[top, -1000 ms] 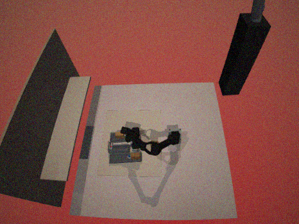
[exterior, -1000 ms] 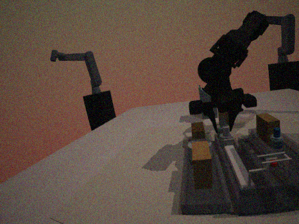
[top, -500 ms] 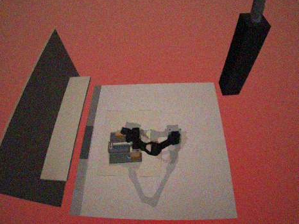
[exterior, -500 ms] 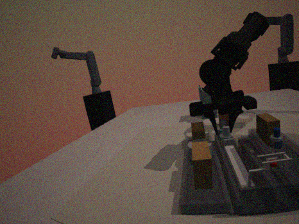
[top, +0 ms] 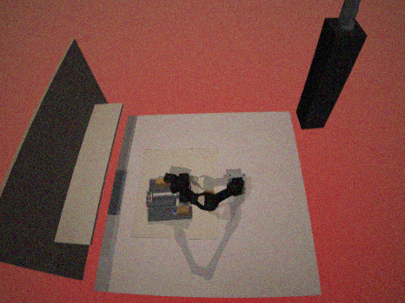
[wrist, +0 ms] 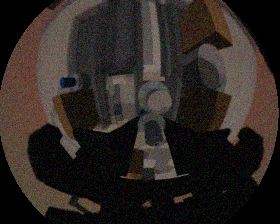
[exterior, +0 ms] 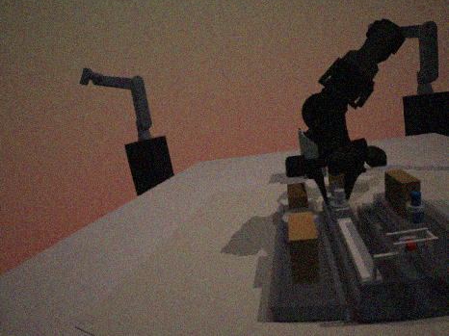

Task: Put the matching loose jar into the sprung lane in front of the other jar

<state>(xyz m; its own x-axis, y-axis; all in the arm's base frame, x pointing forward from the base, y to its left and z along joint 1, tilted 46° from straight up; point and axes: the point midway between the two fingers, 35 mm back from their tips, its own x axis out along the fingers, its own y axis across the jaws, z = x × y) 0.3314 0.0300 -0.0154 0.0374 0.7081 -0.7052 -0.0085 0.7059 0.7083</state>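
The box lies 15 cm behind my gripper tip, 3 cm to the left of it and 1 cm above it. Also, from my gripper tip: grey rack: 14 cm ahead, 3 cm to the left, 1 cm below; then white pusher piece: 14 cm ahead, 3 cm to the left, 2 cm above; then red piece: 22 cm ahead, 4 cm to the left, 4 cm above.
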